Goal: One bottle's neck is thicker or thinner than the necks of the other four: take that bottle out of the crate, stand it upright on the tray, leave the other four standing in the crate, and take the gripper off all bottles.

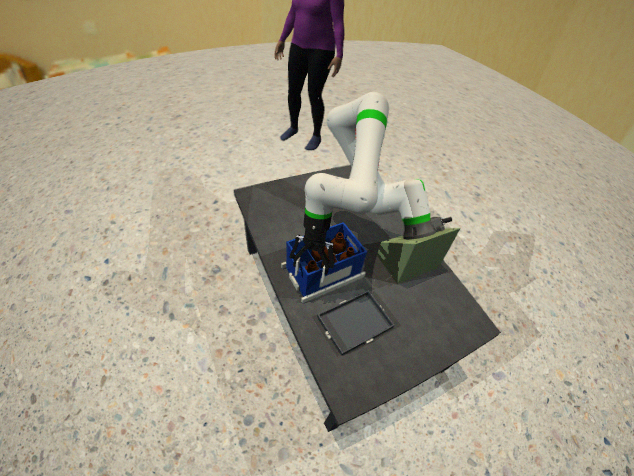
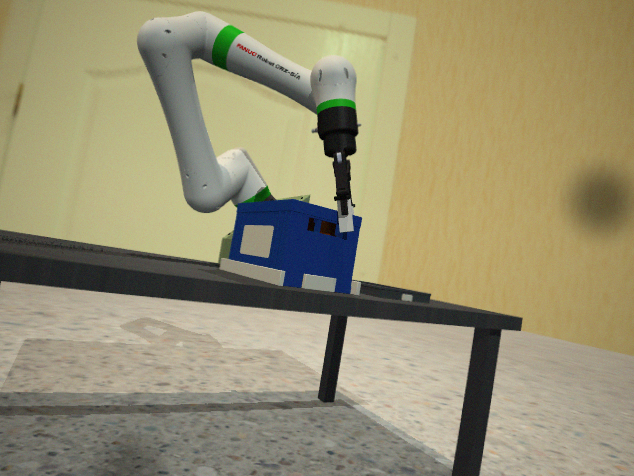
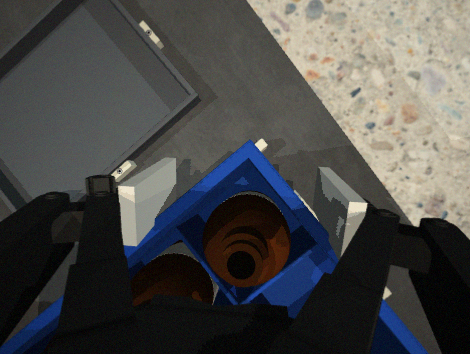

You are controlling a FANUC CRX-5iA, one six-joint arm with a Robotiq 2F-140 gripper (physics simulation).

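Frame: origin at the arm's base, x ahead, y left, z up, level; centimetres.
Seen in the pictures: gripper, fingertip midpoint: (image 2: 348, 233) (image 3: 244, 183); arm's base, origin of the base link: (image 1: 419, 235).
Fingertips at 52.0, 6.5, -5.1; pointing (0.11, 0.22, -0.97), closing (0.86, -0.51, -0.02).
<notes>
Pixels of each thing's top centre, then the offset from my fingertips to it, as dx, dy, dz. "spot": a spot on its surface instead. Level surfaces: height alone.
- blue crate, middle of its top: (image 2: 296, 209) (image 1: 326, 246) -9.8, -10.0, +4.2
- second bottle, surface spot: (image 3: 172, 280) spot: -8.5, -4.2, -1.7
- side, surface spot: (image 1: 348, 253) spot: -18.4, -6.7, +1.5
- grey tray, surface spot: (image 3: 90, 90) spot: -12.2, +18.5, -12.8
- table, its level: dz -13.3
The blue crate (image 1: 313, 283) (image 2: 317, 258) (image 3: 281, 178) stands on the table with brown bottles upright in it. A bottle (image 1: 311, 265) (image 3: 272, 250) stands in the crate's corner cell. A second bottle (image 3: 172, 280) beside it is partly hidden by the gripper. More bottles, such as one at the back (image 1: 339, 241) and one at the side (image 1: 348, 253), stand farther in. I cannot tell which neck differs. My gripper (image 1: 309, 271) (image 2: 346, 223) (image 3: 244, 183) points down, open, its pale pads wide apart on either side of the crate's corner and the corner bottle. The grey tray (image 1: 355, 322) (image 3: 90, 90) holds no bottle.
Pale strips (image 1: 335, 286) line the crate's foot. The tray lies beside the crate, with small pale blocks (image 3: 151, 34) at its edges. The green arm base (image 1: 422, 258) stands across the table (image 1: 409, 358). A person (image 1: 312, 56) stands beyond the table.
</notes>
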